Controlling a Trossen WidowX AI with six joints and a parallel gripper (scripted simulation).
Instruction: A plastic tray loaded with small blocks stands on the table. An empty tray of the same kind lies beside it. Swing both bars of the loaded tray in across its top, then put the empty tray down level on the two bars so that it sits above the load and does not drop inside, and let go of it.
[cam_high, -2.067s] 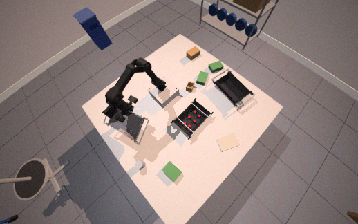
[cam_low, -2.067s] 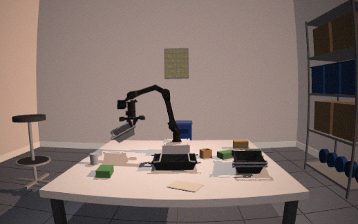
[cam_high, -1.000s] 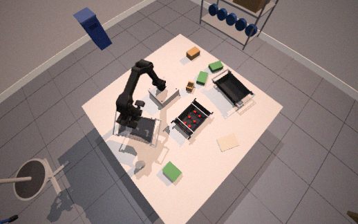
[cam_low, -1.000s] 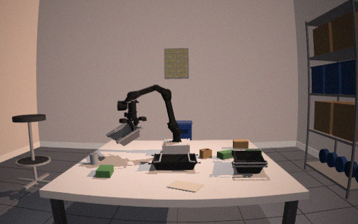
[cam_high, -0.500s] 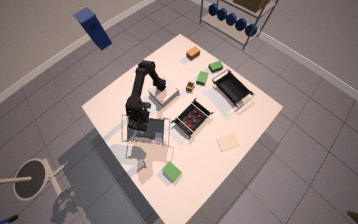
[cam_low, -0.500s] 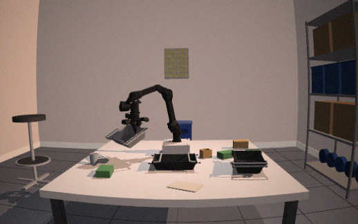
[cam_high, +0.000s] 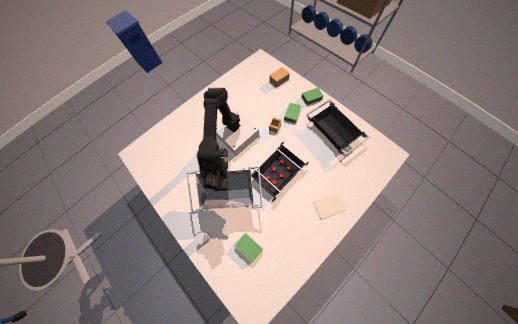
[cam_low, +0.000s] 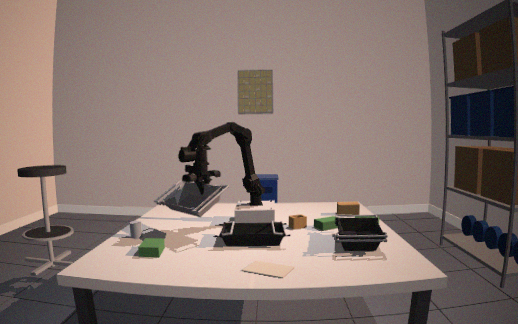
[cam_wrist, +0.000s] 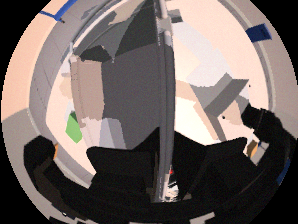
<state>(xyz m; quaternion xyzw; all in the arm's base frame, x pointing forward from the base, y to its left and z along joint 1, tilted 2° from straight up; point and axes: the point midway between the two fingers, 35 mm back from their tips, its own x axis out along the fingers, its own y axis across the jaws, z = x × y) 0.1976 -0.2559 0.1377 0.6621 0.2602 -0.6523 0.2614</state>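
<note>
Now: the grey wire-handled tray 50 mm ahead of my gripper tip and 60 mm to the right of it. From my gripper tip the other things lie so: beige pad: 500 mm ahead, 240 mm to the left, 180 mm below.
</note>
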